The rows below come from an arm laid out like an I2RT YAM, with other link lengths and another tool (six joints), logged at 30 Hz.
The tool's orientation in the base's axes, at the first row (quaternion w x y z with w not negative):
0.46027, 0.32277, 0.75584, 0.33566
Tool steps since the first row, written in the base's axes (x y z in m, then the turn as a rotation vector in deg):
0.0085, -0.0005, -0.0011, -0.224, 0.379, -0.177
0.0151, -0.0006, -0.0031, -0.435, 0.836, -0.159
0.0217, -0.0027, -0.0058, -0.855, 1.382, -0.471
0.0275, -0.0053, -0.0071, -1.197, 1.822, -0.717
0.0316, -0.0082, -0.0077, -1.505, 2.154, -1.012
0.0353, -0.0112, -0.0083, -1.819, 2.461, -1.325
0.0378, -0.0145, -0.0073, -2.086, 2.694, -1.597
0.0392, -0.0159, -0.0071, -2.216, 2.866, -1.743
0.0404, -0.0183, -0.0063, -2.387, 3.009, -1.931
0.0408, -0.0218, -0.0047, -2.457, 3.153, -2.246
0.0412, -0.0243, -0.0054, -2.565, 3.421, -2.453
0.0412, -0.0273, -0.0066, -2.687, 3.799, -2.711
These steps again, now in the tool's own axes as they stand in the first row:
-0.0030, 0.0004, 0.0080, 0.469, 0.032, -0.063
-0.0045, -0.0001, 0.0147, 0.902, 0.268, -0.165
-0.0074, -0.0023, 0.0213, 1.642, 0.251, -0.324
-0.0109, -0.0038, 0.0265, 2.236, 0.241, -0.457
-0.0145, -0.0052, 0.0298, 2.755, 0.136, -0.565
-0.0179, -0.0067, 0.0328, 3.265, 0.002, -0.677
-0.0220, -0.0073, 0.0340, 3.680, -0.133, -0.776
-0.0237, -0.0077, 0.0349, 3.934, -0.176, -0.808
-0.0264, -0.0082, 0.0352, 4.201, -0.277, -0.868
-0.0301, -0.0088, 0.0343, 4.493, -0.461, -0.791
-0.0319, -0.0107, 0.0344, 4.845, -0.495, -0.760
-0.0338, -0.0134, 0.0342, 5.315, -0.511, -0.701

